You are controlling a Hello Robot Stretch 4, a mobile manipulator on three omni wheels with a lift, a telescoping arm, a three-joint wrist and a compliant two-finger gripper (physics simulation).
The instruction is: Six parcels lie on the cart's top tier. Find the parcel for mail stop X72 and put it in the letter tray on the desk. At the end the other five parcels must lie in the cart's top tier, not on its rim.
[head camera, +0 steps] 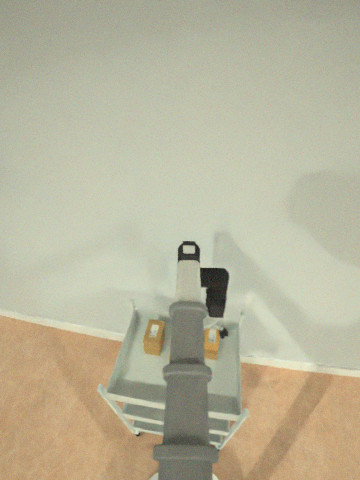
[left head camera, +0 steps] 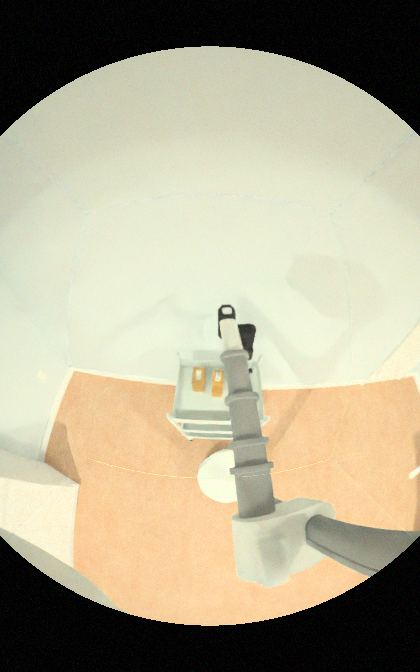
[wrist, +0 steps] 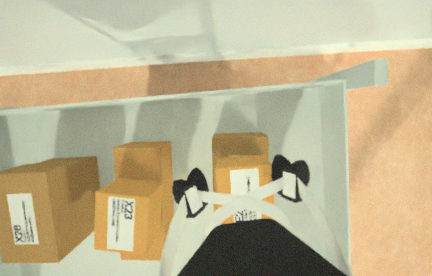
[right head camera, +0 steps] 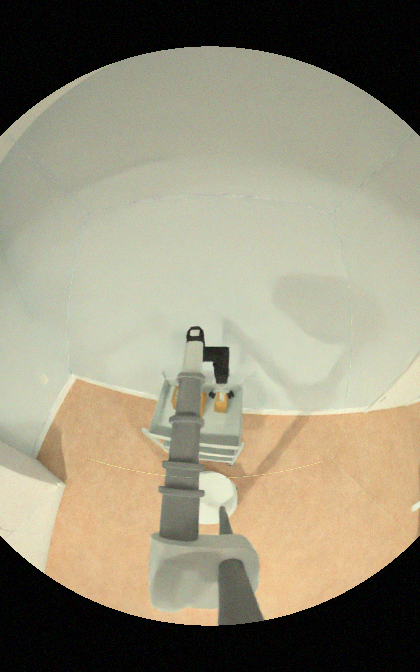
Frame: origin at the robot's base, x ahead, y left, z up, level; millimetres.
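Seen in the pictures: gripper, fingertip midpoint: point(head camera: 210, 335) point(wrist: 239, 176).
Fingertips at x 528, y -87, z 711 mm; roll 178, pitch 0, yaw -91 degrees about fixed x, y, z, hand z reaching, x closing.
Note:
Offsets run from my fingertips to a thing's top centre. "spot": to the spot under its first point.
The right front parcel point(wrist: 223, 175) point(head camera: 211, 350) point(right head camera: 220, 407) carries a white label whose code is partly hidden by my fingers; I cannot read it fully. Another parcel {dx -9, dy -1, dz -26 mm} point(wrist: 240, 141) shows behind it. My gripper point(wrist: 239, 176) point(right head camera: 221, 395) is open, its black tips left and right of this parcel in the wrist view, with gaps on both sides. A parcel labelled X23 {dx -17, dy +115, dz +26 mm} point(wrist: 105, 215) point(left head camera: 217, 388) sits in the middle, before another parcel {dx -19, dy +115, dz -24 mm} point(wrist: 145, 152). The left parcel {dx +2, dy +210, dz +24 mm} point(wrist: 42, 225) point(head camera: 153, 345) point(left head camera: 198, 384) seems to read X26. The desk's letter tray does not show.
The cart point(head camera: 135, 375) point(left head camera: 197, 406) point(right head camera: 220, 426) has a raised rim and stands close to the wall point(head camera: 150, 150). Its corner post {spot: dx +71, dy -122, dz +41 mm} point(wrist: 381, 72) sticks out at the back right. The telescoping arm point(head camera: 186, 400) crosses above the cart. A pale block point(left head camera: 37, 510) stands at the lower left.

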